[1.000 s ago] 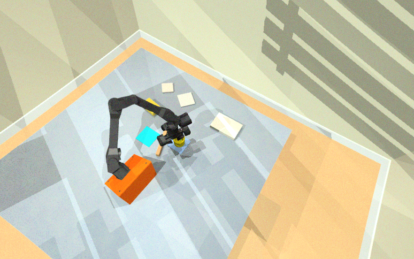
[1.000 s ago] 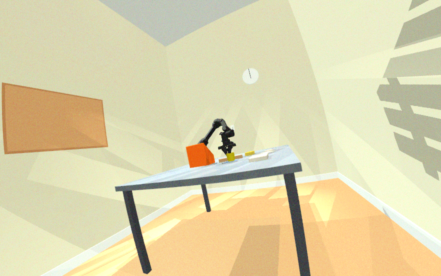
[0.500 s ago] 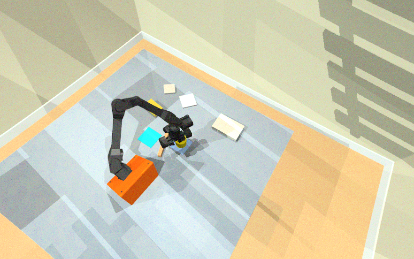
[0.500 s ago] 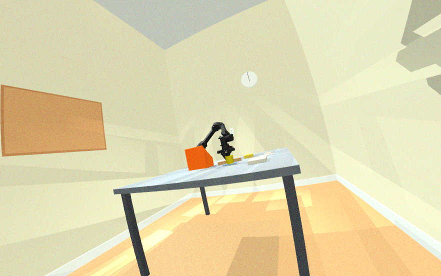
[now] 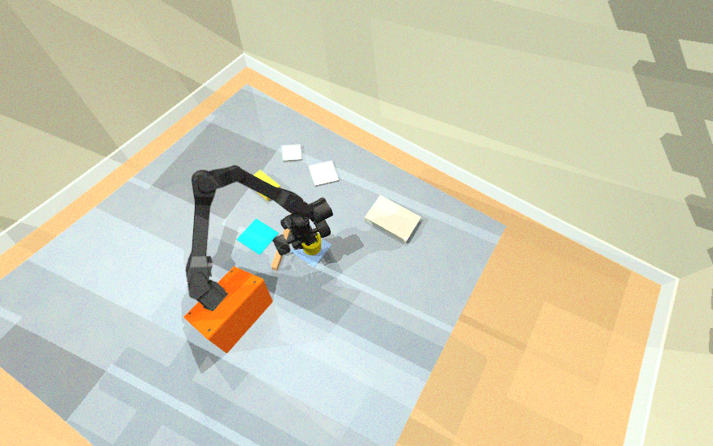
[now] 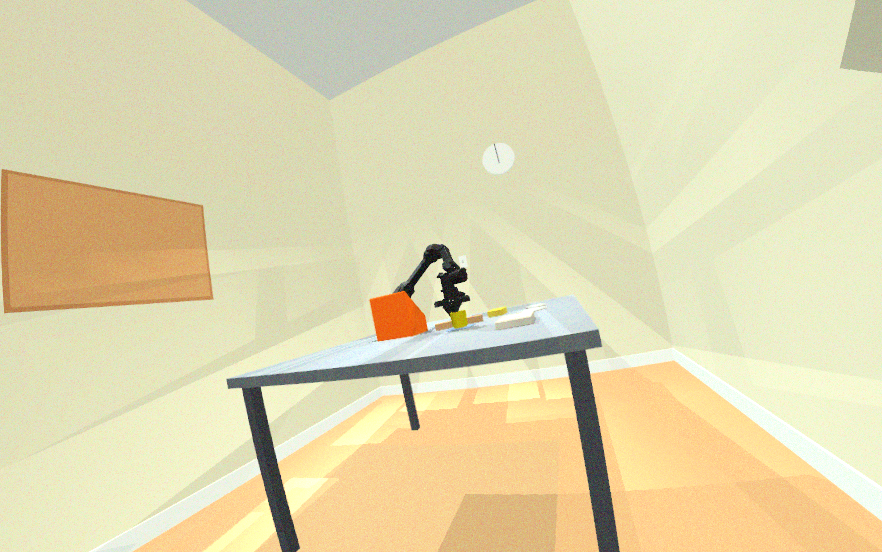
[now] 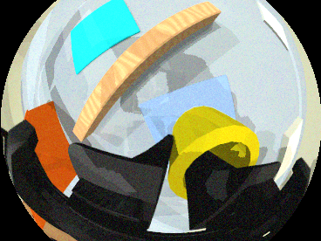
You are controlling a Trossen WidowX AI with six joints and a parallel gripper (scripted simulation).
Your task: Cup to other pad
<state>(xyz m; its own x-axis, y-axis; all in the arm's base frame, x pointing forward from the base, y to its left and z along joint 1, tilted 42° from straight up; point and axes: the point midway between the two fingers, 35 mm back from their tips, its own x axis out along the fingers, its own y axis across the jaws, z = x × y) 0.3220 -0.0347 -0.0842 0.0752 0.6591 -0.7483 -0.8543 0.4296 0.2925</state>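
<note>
My gripper tip is 20 mm short of the light blue pad, 20 mm to the left of it and 40 mm above it. Also, from my gripper tip: wooden stick (10 mm behind, 80 mm to the left, 30 mm below); then cyan pad (40 mm behind, 180 mm to the left, 40 mm below); then yellow cup (20 mm ahead, 20 mm to the right).
</note>
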